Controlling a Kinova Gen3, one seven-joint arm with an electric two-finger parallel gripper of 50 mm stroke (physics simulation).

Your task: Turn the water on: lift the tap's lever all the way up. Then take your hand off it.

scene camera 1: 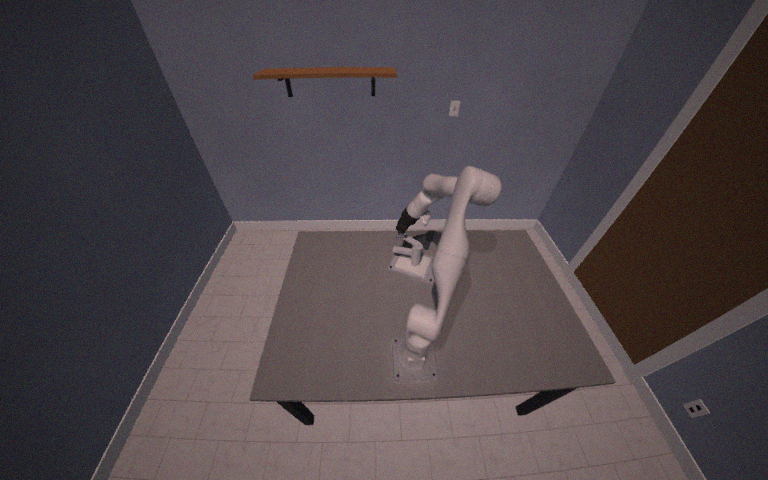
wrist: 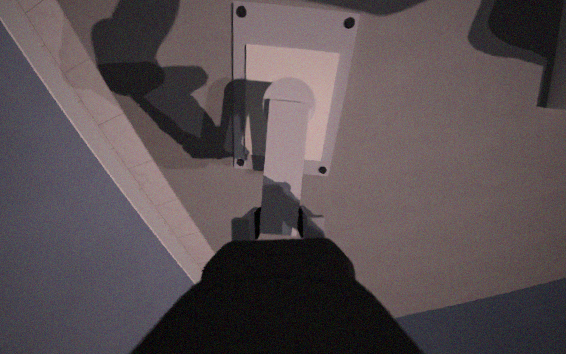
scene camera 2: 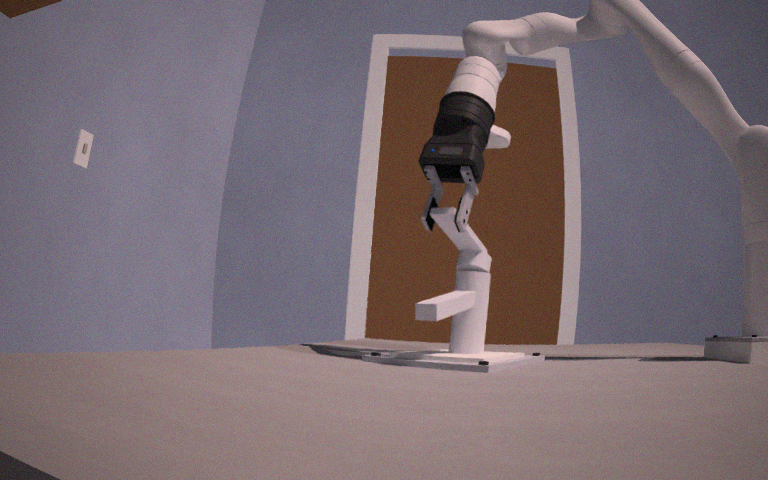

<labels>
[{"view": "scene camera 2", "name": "my gripper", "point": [442,226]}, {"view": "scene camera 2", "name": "white tap lever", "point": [473,256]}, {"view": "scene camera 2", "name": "base plate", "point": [483,366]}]
</labels>
